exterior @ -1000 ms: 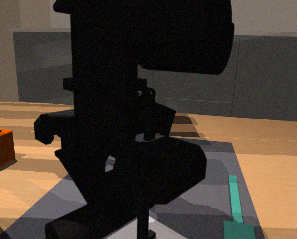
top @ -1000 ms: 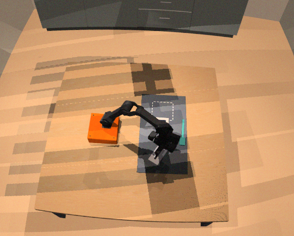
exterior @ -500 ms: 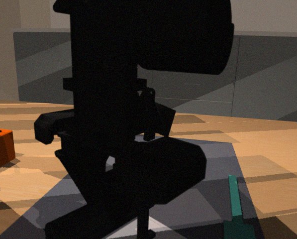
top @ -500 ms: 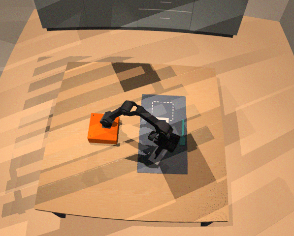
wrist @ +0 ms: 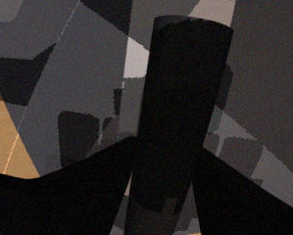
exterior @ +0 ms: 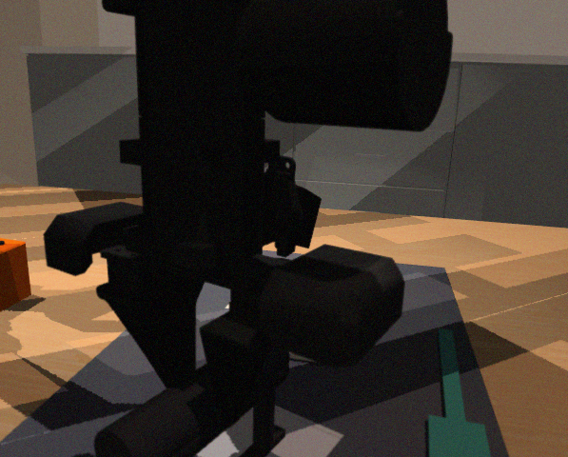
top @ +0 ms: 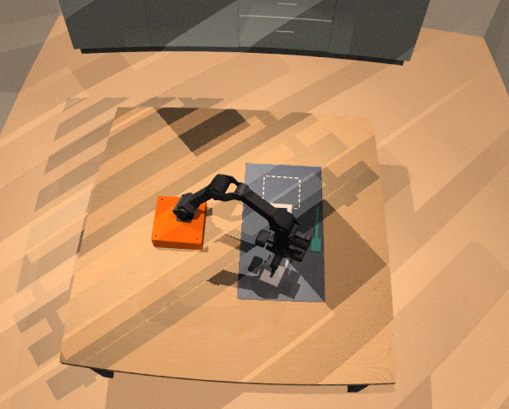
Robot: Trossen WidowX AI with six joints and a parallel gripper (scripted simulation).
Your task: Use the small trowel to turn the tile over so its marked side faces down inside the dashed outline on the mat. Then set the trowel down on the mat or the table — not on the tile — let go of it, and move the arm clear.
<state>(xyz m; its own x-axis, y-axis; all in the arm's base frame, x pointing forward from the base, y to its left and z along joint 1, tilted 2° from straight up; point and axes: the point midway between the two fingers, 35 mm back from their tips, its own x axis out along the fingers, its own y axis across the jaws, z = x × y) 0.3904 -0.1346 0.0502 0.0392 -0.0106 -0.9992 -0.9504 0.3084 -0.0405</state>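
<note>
The grey mat is 1 cm ahead of my gripper tip, 15 cm to the left of it and 8 cm below it. Round my gripper tip: teal flat tool: 15 cm ahead, 14 cm to the left, 6 cm below; then tile: 1 cm behind, 22 cm to the left, 6 cm below.
</note>
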